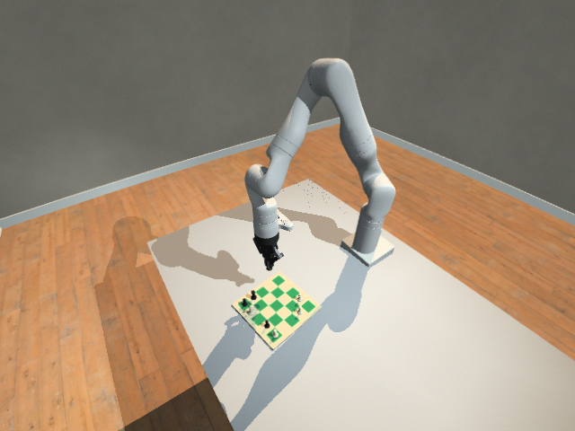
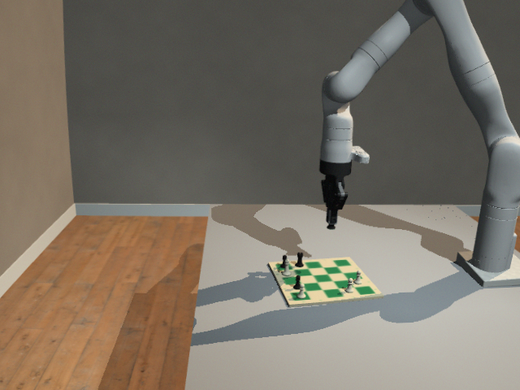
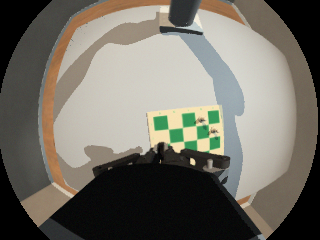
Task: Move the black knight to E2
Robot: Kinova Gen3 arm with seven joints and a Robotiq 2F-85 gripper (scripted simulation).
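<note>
The chessboard lies 13 cm below my hand, 8 cm to the left of it and 2 cm ahead of it. Also, from my hand: black knight 2 cm below.
</note>
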